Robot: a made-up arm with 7 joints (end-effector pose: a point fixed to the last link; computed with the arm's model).
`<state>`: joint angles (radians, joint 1 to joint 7).
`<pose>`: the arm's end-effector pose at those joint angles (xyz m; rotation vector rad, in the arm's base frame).
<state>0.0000 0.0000 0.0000 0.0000 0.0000 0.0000 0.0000</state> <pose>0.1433 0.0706 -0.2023 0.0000 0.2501 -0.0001</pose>
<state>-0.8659 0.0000 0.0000 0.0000 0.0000 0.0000 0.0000</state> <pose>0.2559 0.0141 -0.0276 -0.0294 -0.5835 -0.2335</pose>
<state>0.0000 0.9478 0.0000 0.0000 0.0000 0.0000 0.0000</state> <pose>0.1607 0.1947 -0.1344 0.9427 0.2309 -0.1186</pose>
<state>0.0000 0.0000 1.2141 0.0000 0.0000 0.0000 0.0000</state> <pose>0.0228 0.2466 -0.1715 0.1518 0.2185 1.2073</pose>
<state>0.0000 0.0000 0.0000 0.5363 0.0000 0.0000 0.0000</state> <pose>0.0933 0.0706 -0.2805 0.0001 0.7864 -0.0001</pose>
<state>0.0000 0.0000 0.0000 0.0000 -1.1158 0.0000 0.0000</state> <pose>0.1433 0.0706 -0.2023 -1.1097 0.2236 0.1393</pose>
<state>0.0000 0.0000 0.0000 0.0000 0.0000 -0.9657 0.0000</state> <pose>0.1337 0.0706 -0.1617 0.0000 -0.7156 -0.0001</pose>
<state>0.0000 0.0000 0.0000 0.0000 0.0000 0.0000 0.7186</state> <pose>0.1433 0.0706 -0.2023 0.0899 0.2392 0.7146</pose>
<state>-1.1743 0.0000 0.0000 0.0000 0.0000 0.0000 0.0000</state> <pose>0.2531 -0.0068 0.0484 -0.0396 -0.8809 -0.3146</pose>
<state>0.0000 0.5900 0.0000 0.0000 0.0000 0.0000 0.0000</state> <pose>0.1507 0.1564 -0.1734 0.5869 0.2427 -0.0739</pose>
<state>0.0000 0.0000 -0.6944 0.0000 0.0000 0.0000 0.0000</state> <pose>0.1019 -0.0506 -0.1917 -0.0868 0.2399 -0.6909</pose>
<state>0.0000 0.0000 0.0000 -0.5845 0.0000 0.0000 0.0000</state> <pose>0.1441 0.0706 -0.1013 0.0000 -0.3344 -0.0001</pose>
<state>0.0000 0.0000 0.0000 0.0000 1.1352 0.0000 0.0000</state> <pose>0.1433 0.0706 -0.2023 1.1290 0.2225 -0.1420</pose>
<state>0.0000 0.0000 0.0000 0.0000 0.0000 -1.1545 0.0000</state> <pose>0.1276 0.0706 -0.1559 -0.0001 -0.9044 -0.0001</pose>
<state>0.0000 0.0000 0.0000 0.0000 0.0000 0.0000 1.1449</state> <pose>0.1433 0.0706 -0.2023 0.1431 0.2221 1.1385</pose>
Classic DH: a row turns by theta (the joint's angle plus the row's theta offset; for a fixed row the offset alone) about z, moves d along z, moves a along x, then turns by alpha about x. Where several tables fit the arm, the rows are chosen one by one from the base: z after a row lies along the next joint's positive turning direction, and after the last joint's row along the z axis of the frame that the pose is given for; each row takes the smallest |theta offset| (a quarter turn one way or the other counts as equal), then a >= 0, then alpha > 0; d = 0 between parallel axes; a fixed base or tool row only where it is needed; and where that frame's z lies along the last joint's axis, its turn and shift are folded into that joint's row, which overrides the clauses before.
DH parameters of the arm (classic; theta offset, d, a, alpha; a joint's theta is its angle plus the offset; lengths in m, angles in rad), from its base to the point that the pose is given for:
base (fixed): -0.071 0 0 -1.3004
joint 1: -1.3111 0.0607 -0.0221 -1.5708
joint 2: 1.2915 0 -0.0046 1.5708
joint 3: 1.5708 -0.1472 0.0139 -1.5708
joint 4: 1.5708 0.0016 0.0088 1.5708
joint 5: 0 0.1301 0 -1.5708
joint 6: -1.5708 0 0.0449 1.5708
joint 7: 0 0 0 0

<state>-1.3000 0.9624 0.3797 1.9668 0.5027 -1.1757 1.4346</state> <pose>0.2391 0.2443 -0.0738 0.2979 -0.7327 1.6022</pose>
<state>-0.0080 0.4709 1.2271 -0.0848 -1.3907 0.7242 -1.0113</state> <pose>0.0694 0.2765 -0.0809 -0.6592 -0.5584 -0.4812</pose>
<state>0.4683 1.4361 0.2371 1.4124 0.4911 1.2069 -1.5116</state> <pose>-0.0649 0.3584 0.0133 -0.5261 2.2519 1.4060</pose>
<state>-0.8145 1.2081 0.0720 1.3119 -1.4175 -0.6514 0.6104</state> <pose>0.1603 0.3407 -0.0320 -0.4420 -0.6726 1.6890</pose>
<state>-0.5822 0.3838 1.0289 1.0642 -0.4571 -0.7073 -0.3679</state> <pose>0.1519 0.2479 -0.2014 -0.2908 -0.3671 0.8133</pose>
